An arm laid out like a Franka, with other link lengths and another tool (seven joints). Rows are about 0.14 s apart.
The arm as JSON. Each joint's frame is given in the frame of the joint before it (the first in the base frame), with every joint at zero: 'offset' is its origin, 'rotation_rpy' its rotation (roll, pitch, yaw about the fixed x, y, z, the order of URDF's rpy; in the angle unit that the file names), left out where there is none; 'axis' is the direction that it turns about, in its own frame. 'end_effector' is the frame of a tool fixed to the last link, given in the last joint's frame.
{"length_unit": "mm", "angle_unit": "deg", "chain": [
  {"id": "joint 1", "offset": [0.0, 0.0, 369.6], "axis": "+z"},
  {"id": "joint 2", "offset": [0.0, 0.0, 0.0], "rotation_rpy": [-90.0, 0.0, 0.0], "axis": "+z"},
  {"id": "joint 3", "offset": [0.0, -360.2, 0.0], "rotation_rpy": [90.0, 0.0, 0.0], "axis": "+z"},
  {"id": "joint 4", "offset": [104.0, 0.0, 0.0], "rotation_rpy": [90.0, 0.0, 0.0], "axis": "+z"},
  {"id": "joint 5", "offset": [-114.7, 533.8, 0.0], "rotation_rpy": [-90.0, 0.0, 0.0], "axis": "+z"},
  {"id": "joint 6", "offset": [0.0, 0.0, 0.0], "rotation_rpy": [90.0, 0.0, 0.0], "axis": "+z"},
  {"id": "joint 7", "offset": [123.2, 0.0, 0.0], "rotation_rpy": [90.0, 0.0, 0.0], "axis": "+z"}
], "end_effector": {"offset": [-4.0, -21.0, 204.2], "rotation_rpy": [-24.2, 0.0, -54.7]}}
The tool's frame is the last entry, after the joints.
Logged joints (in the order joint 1, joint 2, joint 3, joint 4, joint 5, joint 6, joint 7), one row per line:
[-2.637, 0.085, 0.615, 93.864, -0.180, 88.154, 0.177]
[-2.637, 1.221, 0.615, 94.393, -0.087, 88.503, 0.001]
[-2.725, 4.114, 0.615, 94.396, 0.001, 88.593, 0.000]
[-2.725, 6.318, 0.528, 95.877, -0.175, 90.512, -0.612]
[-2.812, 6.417, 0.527, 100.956, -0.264, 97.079, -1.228]
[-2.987, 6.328, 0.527, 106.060, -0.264, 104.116, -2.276]
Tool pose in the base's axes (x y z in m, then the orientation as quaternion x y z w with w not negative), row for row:
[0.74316, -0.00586, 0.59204, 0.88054, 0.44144, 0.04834, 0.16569]
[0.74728, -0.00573, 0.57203, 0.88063, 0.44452, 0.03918, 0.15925]
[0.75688, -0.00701, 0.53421, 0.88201, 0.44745, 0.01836, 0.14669]
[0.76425, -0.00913, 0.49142, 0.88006, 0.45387, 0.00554, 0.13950]
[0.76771, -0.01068, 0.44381, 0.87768, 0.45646, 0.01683, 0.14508]
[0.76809, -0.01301, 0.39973, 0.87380, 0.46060, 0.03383, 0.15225]
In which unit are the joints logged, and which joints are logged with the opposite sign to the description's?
The joints are logged in degrees. Opposite sign: joint 4.
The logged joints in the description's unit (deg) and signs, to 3 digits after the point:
[-2.637, 0.085, 0.615, -93.864, -0.180, 88.154, 0.177]
[-2.637, 1.221, 0.615, -94.393, -0.087, 88.503, 0.001]
[-2.725, 4.114, 0.615, -94.396, 0.001, 88.593, 0.000]
[-2.725, 6.318, 0.528, -95.877, -0.175, 90.512, -0.612]
[-2.812, 6.417, 0.527, -100.956, -0.264, 97.079, -1.228]
[-2.987, 6.328, 0.527, -106.060, -0.264, 104.116, -2.276]

